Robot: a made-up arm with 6 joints.
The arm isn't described. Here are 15 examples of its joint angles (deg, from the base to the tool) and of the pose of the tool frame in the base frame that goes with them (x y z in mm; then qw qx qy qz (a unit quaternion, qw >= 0)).
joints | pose
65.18 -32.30 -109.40 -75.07 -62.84 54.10 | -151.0 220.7 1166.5 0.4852 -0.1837 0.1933 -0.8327
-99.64 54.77 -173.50 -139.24 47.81 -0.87 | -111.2 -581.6 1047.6 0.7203 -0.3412 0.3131 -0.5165
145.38 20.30 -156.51 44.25 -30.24 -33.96 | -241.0 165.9 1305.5 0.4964 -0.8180 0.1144 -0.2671
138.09 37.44 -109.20 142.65 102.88 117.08 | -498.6 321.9 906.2 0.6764 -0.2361 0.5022 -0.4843
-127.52 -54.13 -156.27 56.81 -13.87 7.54 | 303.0 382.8 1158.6 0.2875 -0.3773 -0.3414 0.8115
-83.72 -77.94 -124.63 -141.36 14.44 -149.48 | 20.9 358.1 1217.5 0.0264 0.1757 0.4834 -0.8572
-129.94 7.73 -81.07 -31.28 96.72 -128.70 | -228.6 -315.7 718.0 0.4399 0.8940 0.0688 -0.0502
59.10 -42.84 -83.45 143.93 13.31 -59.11 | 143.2 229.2 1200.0 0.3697 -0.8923 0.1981 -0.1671
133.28 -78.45 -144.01 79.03 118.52 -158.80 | 147.5 -427.8 975.7 0.5042 0.5490 0.6158 -0.2552
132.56 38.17 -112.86 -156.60 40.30 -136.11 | -430.6 481.5 784.5 0.2231 -0.9468 -0.1863 -0.1378
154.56 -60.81 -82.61 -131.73 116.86 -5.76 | 65.4 82.8 1142.7 0.5267 0.3893 -0.2868 0.6992
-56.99 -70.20 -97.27 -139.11 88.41 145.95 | -129.3 135.2 1219.1 0.1744 0.6998 0.5840 -0.3726
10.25 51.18 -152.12 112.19 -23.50 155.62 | 631.9 53.6 915.1 0.7739 -0.0091 -0.0096 0.6332
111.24 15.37 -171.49 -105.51 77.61 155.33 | -33.1 273.8 1292.9 0.3297 -0.7531 0.5400 0.1803
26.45 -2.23 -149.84 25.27 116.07 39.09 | 169.5 289.7 1175.1 0.4552 0.8729 -0.0844 0.1538
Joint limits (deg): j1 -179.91..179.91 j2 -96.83..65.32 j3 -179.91..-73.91 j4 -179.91..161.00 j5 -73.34..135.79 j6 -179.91..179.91
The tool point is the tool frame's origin. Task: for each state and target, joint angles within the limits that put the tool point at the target. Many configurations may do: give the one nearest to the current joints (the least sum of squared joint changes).
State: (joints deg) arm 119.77 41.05 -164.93 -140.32 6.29 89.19
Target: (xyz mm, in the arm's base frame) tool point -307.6 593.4 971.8
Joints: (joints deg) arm 114.21 52.22 -166.01 -138.51 16.68 89.19
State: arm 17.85 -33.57 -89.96 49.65 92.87 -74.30
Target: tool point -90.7 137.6 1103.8
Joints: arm 34.32 -69.08 -96.40 21.60 111.78 -78.46
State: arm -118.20 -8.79 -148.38 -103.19 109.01 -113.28
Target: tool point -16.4 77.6 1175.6
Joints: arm -131.82 -25.24 -156.83 -89.19 133.57 -112.29
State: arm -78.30 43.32 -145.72 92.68 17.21 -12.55
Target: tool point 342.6 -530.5 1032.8
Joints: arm -62.41 43.92 -146.20 90.85 21.40 -12.73
